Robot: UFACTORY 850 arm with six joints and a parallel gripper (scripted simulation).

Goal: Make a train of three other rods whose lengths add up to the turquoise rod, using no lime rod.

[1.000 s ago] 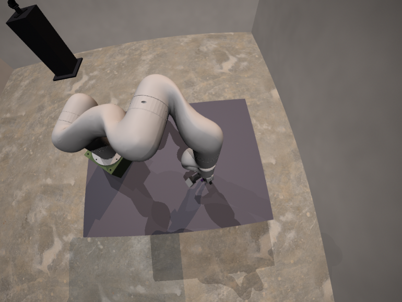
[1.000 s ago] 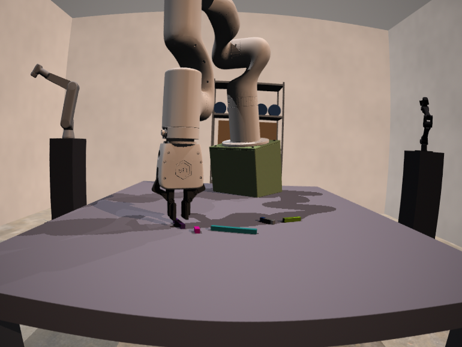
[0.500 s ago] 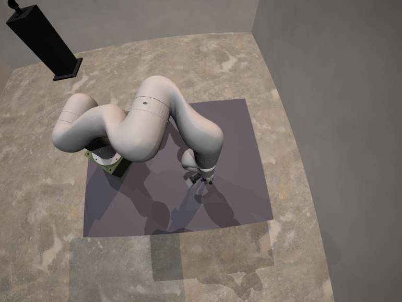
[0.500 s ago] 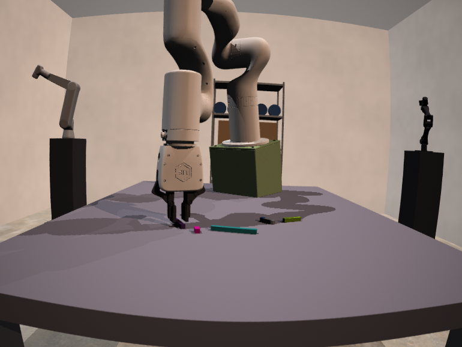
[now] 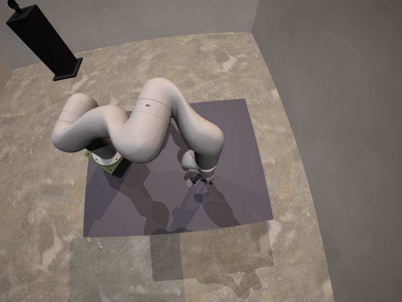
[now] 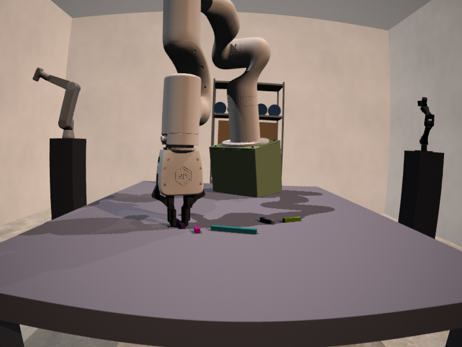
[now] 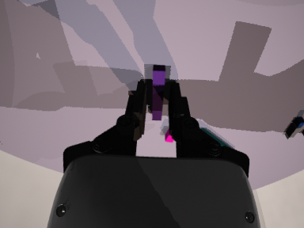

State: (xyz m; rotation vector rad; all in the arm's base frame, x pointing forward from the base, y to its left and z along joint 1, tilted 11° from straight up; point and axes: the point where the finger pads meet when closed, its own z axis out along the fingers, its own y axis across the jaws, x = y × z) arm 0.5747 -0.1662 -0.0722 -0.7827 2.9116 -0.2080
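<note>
The purple rod lies 20 mm below my hand. From my hand the other things lie so: blue rod 70 mm behind, 200 mm to the left, 20 mm below; turquoise rod 30 mm ahead, 130 mm to the left, 20 mm below; magenta rod 50 mm ahead, 50 mm to the left, 20 mm below.
</note>
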